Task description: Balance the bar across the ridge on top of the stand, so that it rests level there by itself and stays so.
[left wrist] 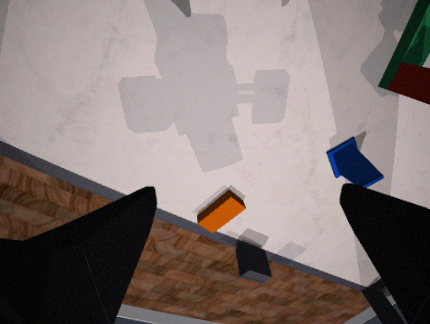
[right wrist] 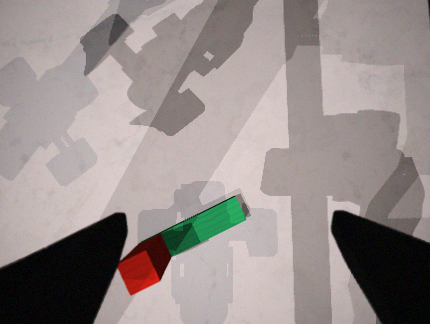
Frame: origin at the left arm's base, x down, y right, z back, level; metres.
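Where they show: left gripper, fingertip midpoint: (left wrist: 248, 194); right gripper, fingertip midpoint: (right wrist: 230, 221).
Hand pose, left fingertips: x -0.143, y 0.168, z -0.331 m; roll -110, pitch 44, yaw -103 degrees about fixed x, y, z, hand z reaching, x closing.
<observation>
Each offset is from my left fingertips to the top centre of the thing. Level surfaces: height alone.
The bar (left wrist: 417, 47) (right wrist: 215, 220) is green with a red block @[dy -0.174, dx +0.077, dz -0.154 m] (left wrist: 414, 82) (right wrist: 140, 272) at one end. It lies on the table, partly cut off at the upper right of the left wrist view and low in the middle of the right wrist view. A small blue piece with flared ends, which looks like the stand (left wrist: 356, 165), is apart from the bar. My left gripper (left wrist: 248, 194) is open and empty, its right fingertip near the blue piece in view. My right gripper (right wrist: 230, 221) is open and empty above the bar, its left finger beside the red block in view.
An orange block @[dy +0.113, dx +0.153, dz -0.124 m] (left wrist: 222, 214) lies near the dark table edge (left wrist: 180, 219) in the left wrist view. A black block @[dy +0.151, dx +0.112, dz -0.231 m] (left wrist: 254, 262) is at that edge, beside wooden flooring (left wrist: 180, 265). Arm shadows cross the pale table top @[dx +0.169 m] (left wrist: 75, 60) (right wrist: 250, 125) in both views.
</observation>
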